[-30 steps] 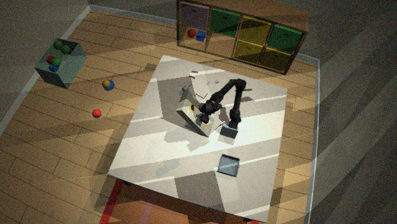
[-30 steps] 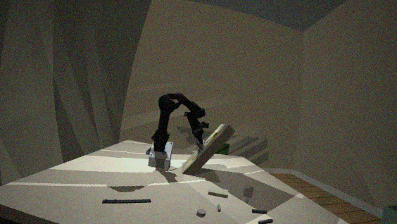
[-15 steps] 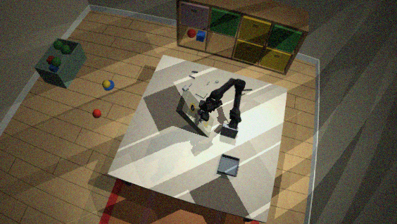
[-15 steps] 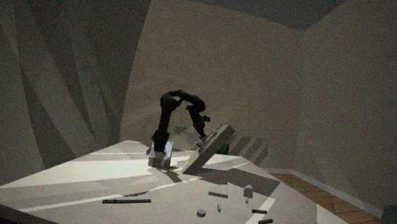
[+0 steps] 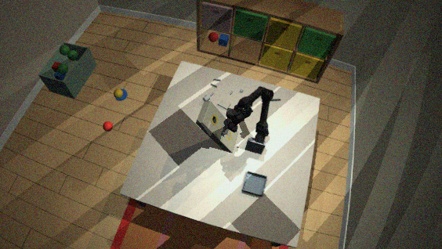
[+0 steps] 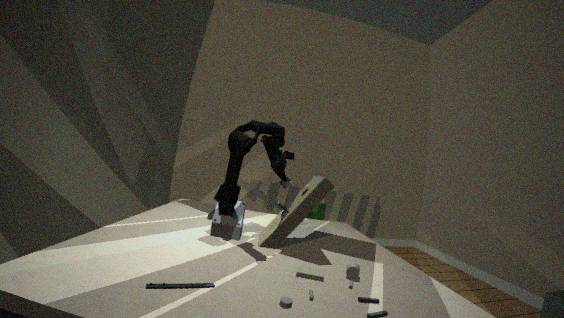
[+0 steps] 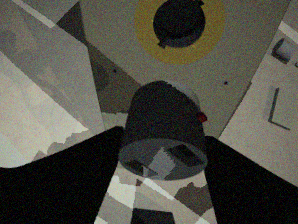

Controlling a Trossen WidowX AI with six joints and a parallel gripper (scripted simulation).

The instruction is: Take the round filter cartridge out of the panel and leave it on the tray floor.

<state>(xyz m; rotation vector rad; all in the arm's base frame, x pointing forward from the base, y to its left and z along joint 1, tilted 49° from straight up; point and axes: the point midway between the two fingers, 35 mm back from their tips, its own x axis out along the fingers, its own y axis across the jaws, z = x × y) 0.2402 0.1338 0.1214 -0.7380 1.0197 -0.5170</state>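
Right now the square grey tray is 29 cm to the left of my gripper tip, 28 cm below it and 28 cm behind it. Round my gripper tip: service panel (12 cm below, 7 cm ahead, 1 cm to the right); then round filter cartridge (right at my gripper tip).
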